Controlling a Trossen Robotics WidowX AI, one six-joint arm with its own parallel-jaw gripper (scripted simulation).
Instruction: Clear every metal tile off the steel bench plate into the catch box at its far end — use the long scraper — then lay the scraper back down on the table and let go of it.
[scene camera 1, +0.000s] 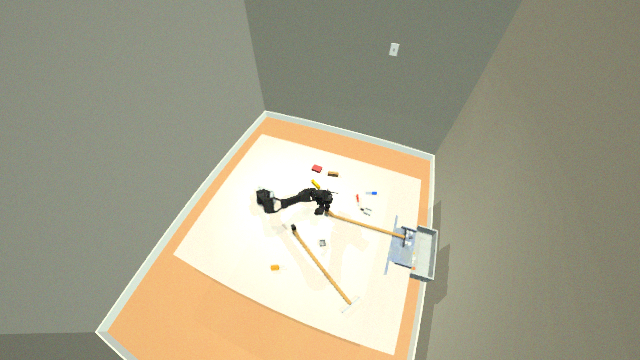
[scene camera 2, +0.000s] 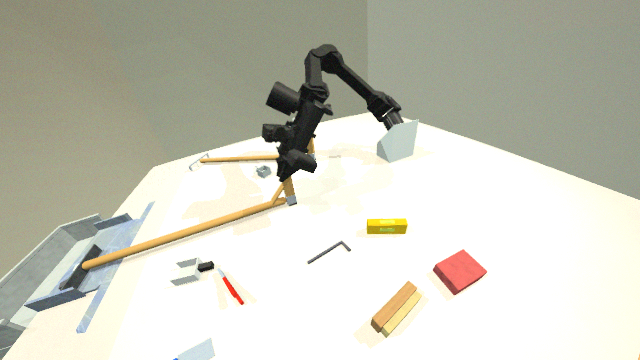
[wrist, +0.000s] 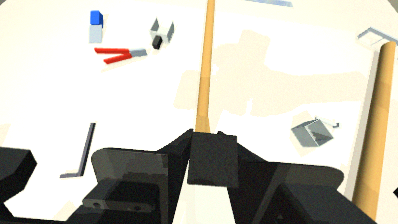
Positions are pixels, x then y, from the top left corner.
Labels:
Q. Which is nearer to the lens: the wooden block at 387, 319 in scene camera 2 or the red block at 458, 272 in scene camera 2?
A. The wooden block.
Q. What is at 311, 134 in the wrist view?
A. A small grey box.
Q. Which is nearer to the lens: the long scraper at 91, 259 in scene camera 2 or the wooden block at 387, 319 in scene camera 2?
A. The wooden block.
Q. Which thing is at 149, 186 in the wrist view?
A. My gripper.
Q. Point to my gripper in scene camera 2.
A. At 279, 179

